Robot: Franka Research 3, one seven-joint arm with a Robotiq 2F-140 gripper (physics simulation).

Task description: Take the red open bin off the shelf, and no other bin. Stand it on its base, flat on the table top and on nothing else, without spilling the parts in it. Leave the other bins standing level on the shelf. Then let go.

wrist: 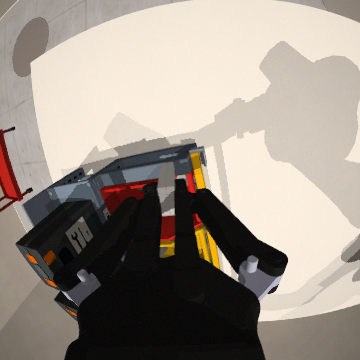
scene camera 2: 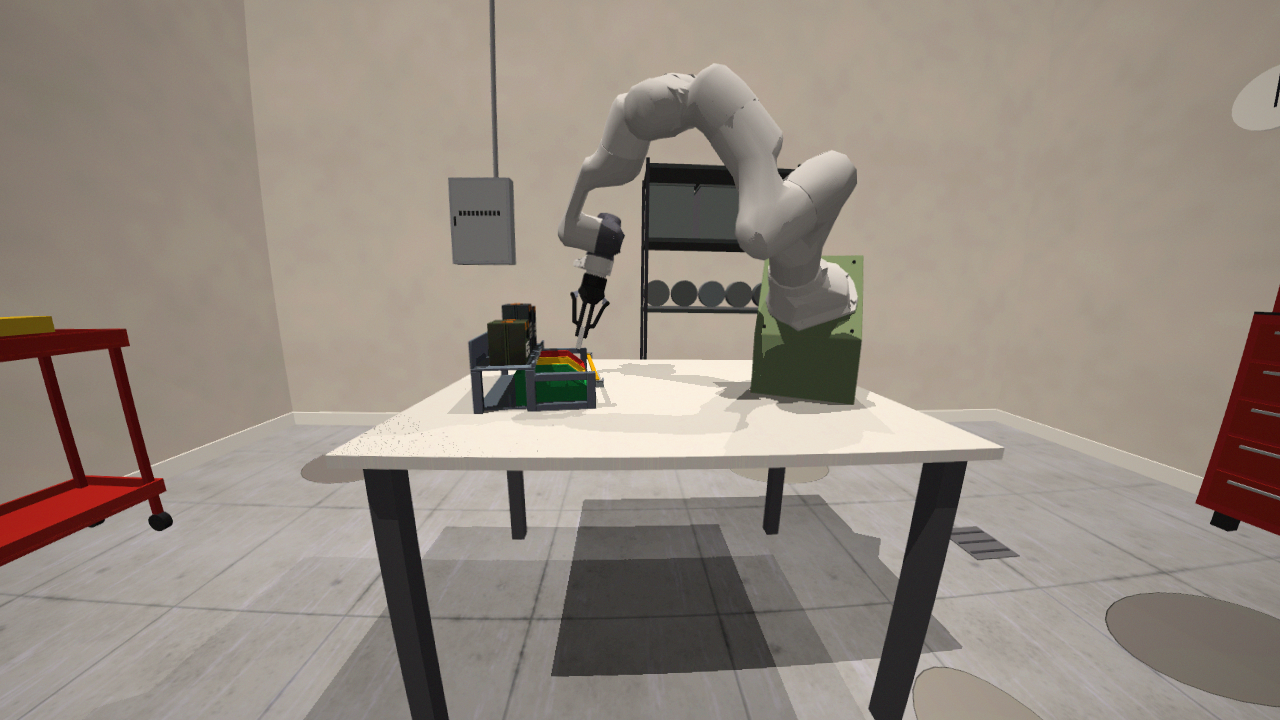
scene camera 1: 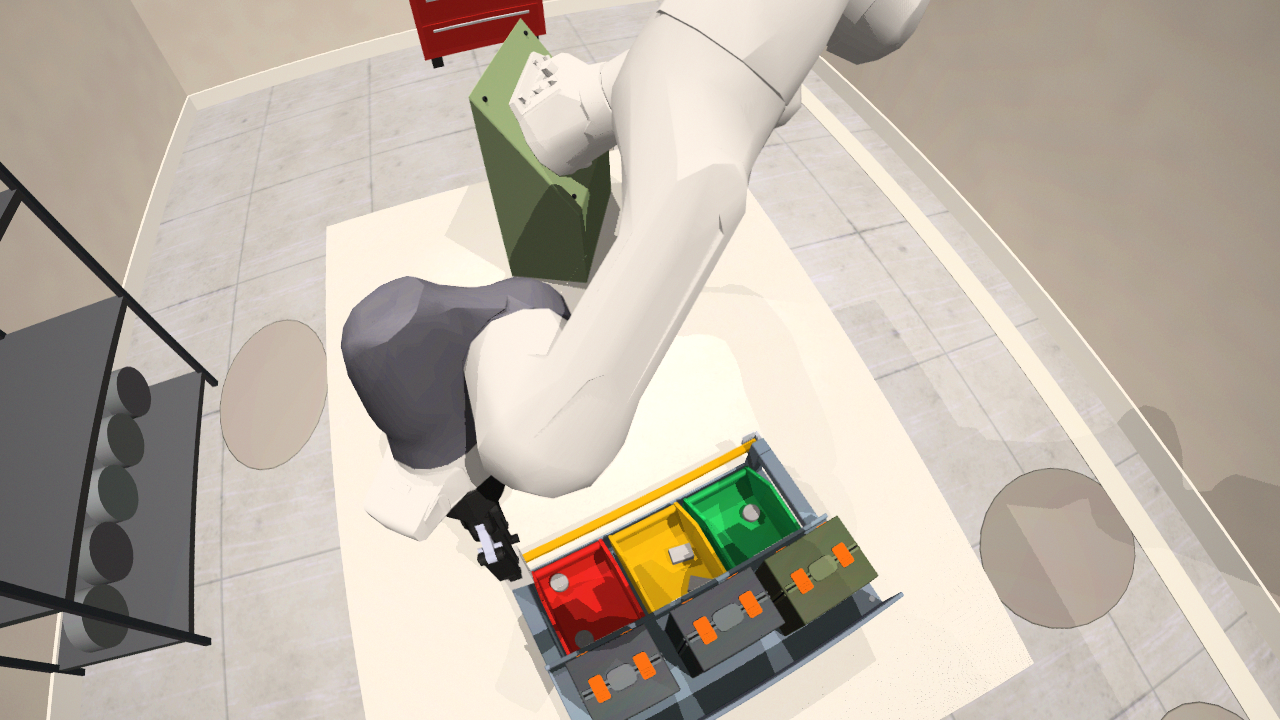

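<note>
The red open bin [scene camera 1: 601, 591] [wrist: 120, 196] stands level in the end bay of the low grey shelf [scene camera 1: 787, 479] [scene camera 2: 529, 386] [wrist: 135, 167], with round grey parts inside. The yellow bin [scene camera 1: 648, 555] [wrist: 167, 248] stands beside it, and the green bin [scene camera 1: 729, 528] [scene camera 2: 563, 390] beyond that. My gripper [scene camera 1: 520, 575] [scene camera 2: 580, 343] [wrist: 168, 173] is shut with nothing between its fingers. It points down, tilted, with its tips just above the front end of the red bin, near the yellow front bar [scene camera 1: 626, 506] [wrist: 198, 171]. In the wrist view the fingers hide part of the red bin.
Three dark cases with orange latches, one [scene camera 1: 622, 677] [wrist: 60, 240] behind the red bin, another [scene camera 1: 726, 617] and a green one [scene camera 1: 821, 573], stand on the shelf's upper rear level. The green arm mount [scene camera 1: 537, 205] [scene camera 2: 805, 367] stands across the white table [scene camera 1: 402, 626] [scene camera 2: 680, 429] [wrist: 150, 50].
</note>
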